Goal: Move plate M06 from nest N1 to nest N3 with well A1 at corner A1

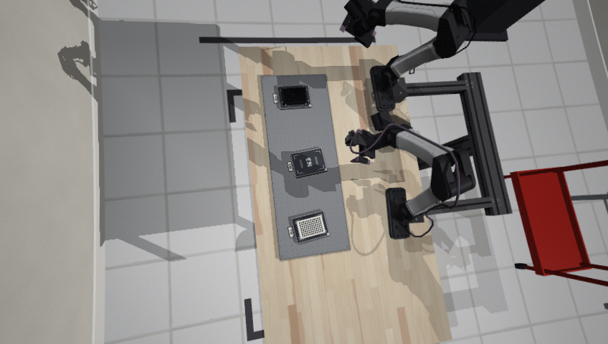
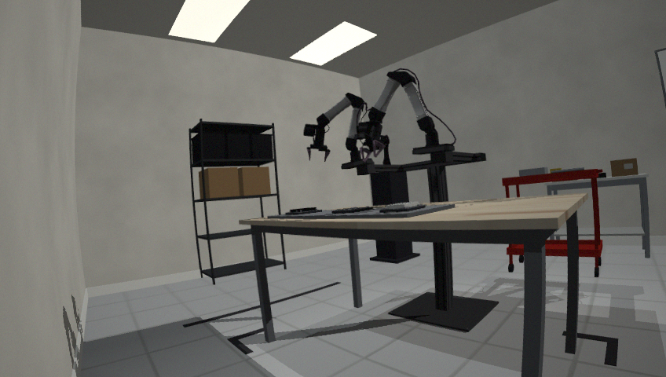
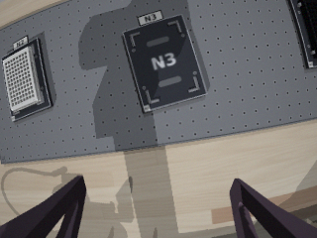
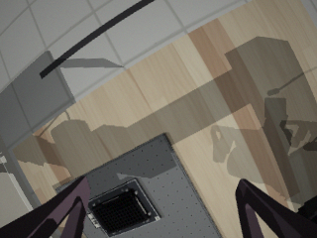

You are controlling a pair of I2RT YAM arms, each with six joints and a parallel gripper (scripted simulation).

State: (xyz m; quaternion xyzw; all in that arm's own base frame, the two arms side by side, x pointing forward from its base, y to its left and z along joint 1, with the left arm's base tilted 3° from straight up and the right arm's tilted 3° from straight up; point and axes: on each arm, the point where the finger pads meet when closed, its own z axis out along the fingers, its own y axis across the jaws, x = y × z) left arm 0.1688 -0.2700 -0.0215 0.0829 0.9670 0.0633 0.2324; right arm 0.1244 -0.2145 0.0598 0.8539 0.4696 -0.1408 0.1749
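Note:
Right now my right hand is 300 mm above the black plate M06, 220 mm short of it and 140 mm to the right of it. Also, from my right hand: A1 mark (530 mm to the left, 300 mm below, 90 mm ahead); then white plate M09 (800 mm to the left, 300 mm below, 190 mm ahead); then nest N3 (480 mm to the left, 310 mm below, 170 mm ahead).

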